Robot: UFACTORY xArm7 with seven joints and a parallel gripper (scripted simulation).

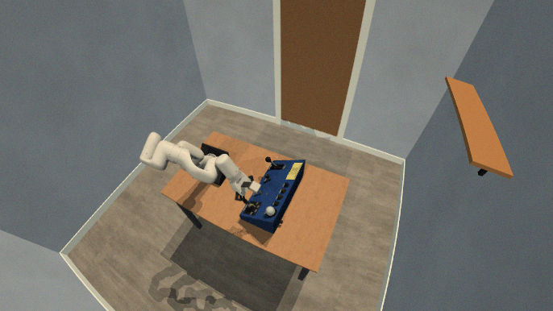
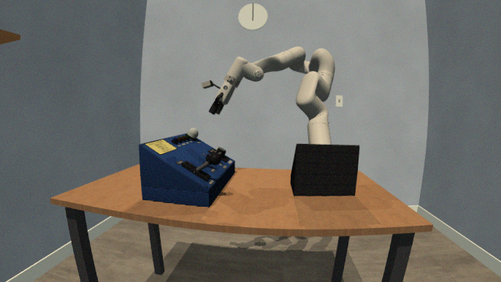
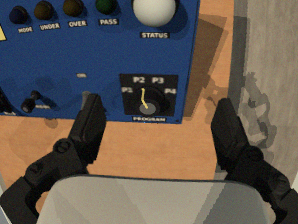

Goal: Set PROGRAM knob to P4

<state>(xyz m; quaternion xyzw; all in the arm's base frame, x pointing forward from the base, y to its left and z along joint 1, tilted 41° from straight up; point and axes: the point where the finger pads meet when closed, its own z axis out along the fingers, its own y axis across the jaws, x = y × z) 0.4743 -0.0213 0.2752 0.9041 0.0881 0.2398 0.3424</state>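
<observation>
The check toggle is 4 cm behind my hand, 14 cm to the left of it and 19 cm below it. The rest, counted from my hand: mode knob 4 cm behind, 26 cm to the left, 18 cm below; black lever 6 cm behind, 38 cm to the left, 18 cm below; blue console 20 cm to the left, 21 cm below.
</observation>
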